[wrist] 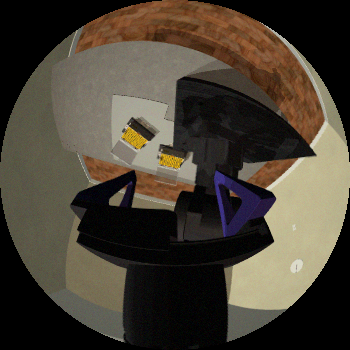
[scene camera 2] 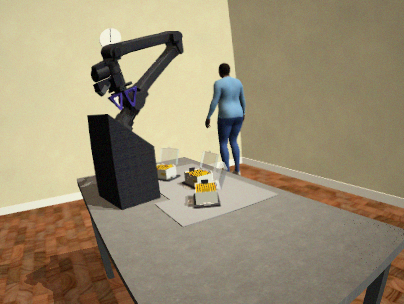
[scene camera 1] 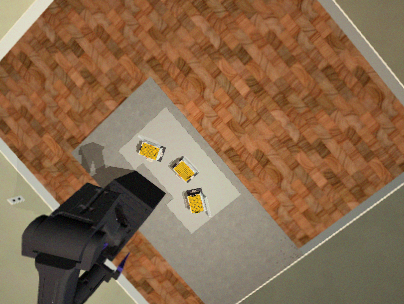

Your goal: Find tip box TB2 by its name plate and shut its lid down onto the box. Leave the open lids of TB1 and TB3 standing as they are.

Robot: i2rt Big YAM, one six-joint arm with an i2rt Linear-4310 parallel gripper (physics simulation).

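Places are measured from the arm's base along level axes (x back, y right, z up), in metres.
Pixels of known places: gripper, between the fingertips: (wrist: 174, 174) (scene camera 2: 127, 108) (scene camera 1: 120, 246); arm's base, origin of its link: (wrist: 219, 138) (scene camera 2: 120, 127).
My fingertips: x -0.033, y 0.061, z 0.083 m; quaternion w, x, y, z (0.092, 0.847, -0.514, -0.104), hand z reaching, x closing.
Ahead of a thing's pixels: the offset from my fingertips to its top centre. Level surfaces: height alone.
Three tip boxes with yellow tips stand apart with clear lids raised: an upper-left box @(dy -0.320, dx -0.181, dz -0.343 m) (scene camera 1: 150, 151) (scene camera 2: 165, 172), a middle box @(dy -0.100, dx -0.313, dz -0.334 m) (scene camera 1: 184, 171) (scene camera 2: 198, 177) (wrist: 171, 159) and a lower box @(dy +0.121, dx -0.263, dz -0.334 m) (scene camera 1: 195, 203) (scene camera 2: 206, 198) (wrist: 135, 136), nearest in scene camera 2. The upper-left box does not show in the wrist view. The name plates are too small to read, so I cannot tell which box is TB2. My gripper (scene camera 2: 124, 98) (wrist: 174, 174) is open and empty, high above the table and well away from the boxes, with its purple fingers wide apart.
The boxes stand on a pale mat @(dz -0.409 m) (scene camera 1: 220, 192) (scene camera 2: 240, 200) (wrist: 120, 105) on the grey table @(dz -0.412 m) (scene camera 1: 240, 250) (scene camera 2: 225, 250) (wrist: 85, 95). The black arm pedestal (scene camera 2: 125, 170) stands at the table's left side in scene camera 2. A person (scene camera 2: 230, 105) stands beyond the table.
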